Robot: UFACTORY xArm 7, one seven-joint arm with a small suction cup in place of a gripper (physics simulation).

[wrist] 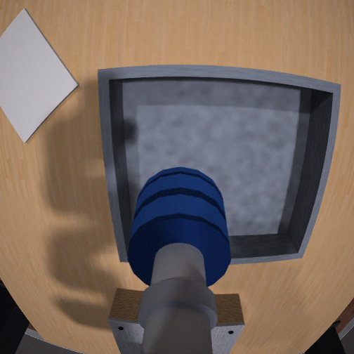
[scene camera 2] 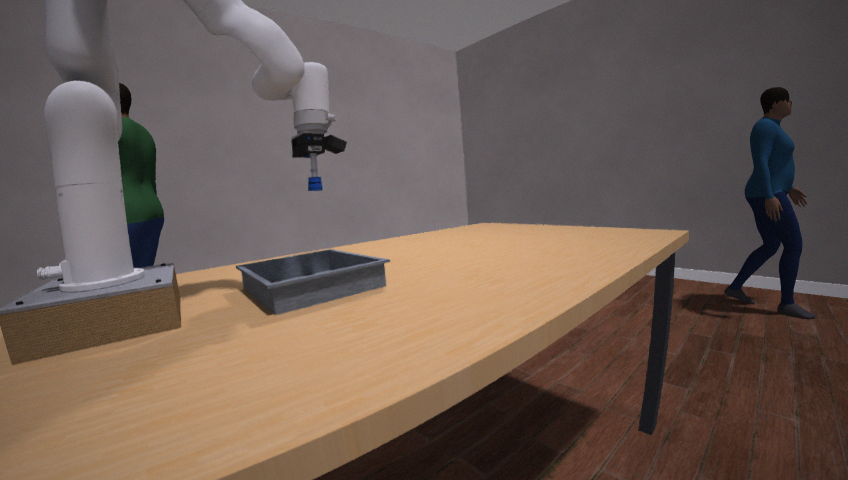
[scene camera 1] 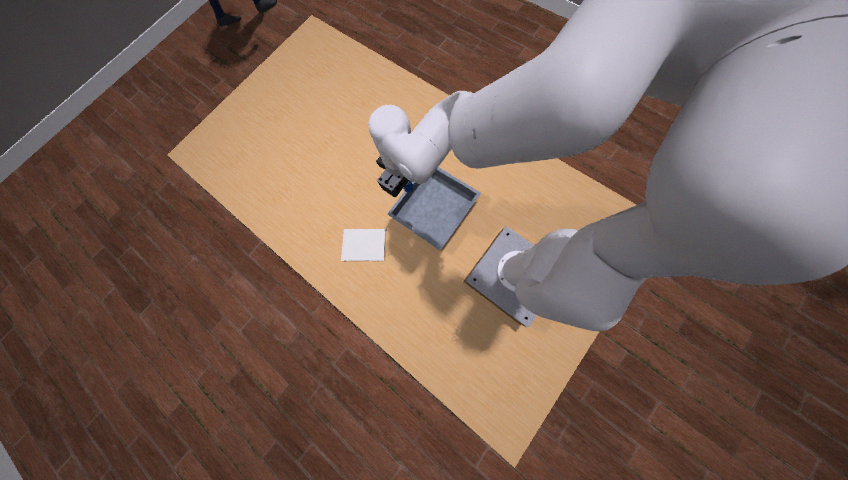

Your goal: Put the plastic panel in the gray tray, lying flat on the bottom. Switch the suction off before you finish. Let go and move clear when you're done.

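Where they show: hand, tool point: [scene camera 2: 315,190] [scene camera 1: 408,187]; arm's base, link origin: [scene camera 2: 104,282] [scene camera 1: 517,271].
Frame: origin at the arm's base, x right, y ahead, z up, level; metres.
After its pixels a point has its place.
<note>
The plastic panel [scene camera 1: 363,245] {x -0.215, y 0.476, z -0.068 m} [wrist: 31,75] is a thin white square. It lies flat on the table, apart from the gray tray [scene camera 1: 460,220] {x 0.045, y 0.237, z -0.024 m} [scene camera 2: 333,291] {x 0.160, y 0.344, z -0.059 m} [wrist: 220,71], near one of its sides. The panel does not show in scene camera 2. The tray is open-topped with low walls, and its bare bottom shows in scene camera 1 and the wrist view. My gripper, a blue suction cup [scene camera 1: 408,186] [scene camera 2: 315,189] [wrist: 180,172], points down and hangs well above table and tray height. It holds nothing, and open space shows below it in scene camera 2.
The arm's base plate [scene camera 1: 496,261] {x -0.010, y 0.069, z -0.001 m} [scene camera 2: 154,274] {x 0.004, y 0.079, z -0.001 m} [wrist: 131,340] stands on a wooden block on the table [scene camera 1: 285,118] {x 0.022, y 1.105, z -0.074 m} [scene camera 2: 476,285] {x 0.296, y 0.546, z -0.074 m}, beside the tray. A person in green [scene camera 2: 138,172] stands behind the base. A person in blue [scene camera 2: 770,157] is on the floor beyond the table.
</note>
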